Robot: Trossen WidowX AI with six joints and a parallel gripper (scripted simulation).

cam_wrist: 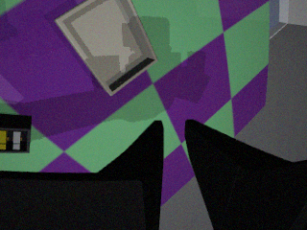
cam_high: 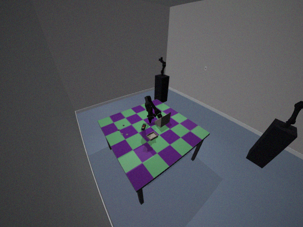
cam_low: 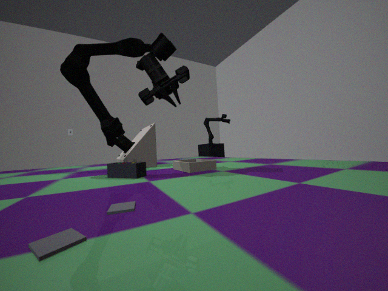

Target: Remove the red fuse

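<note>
Right now the shallow beige tray is 220 mm below my gripper tip and 50 mm to the left of it.
</note>
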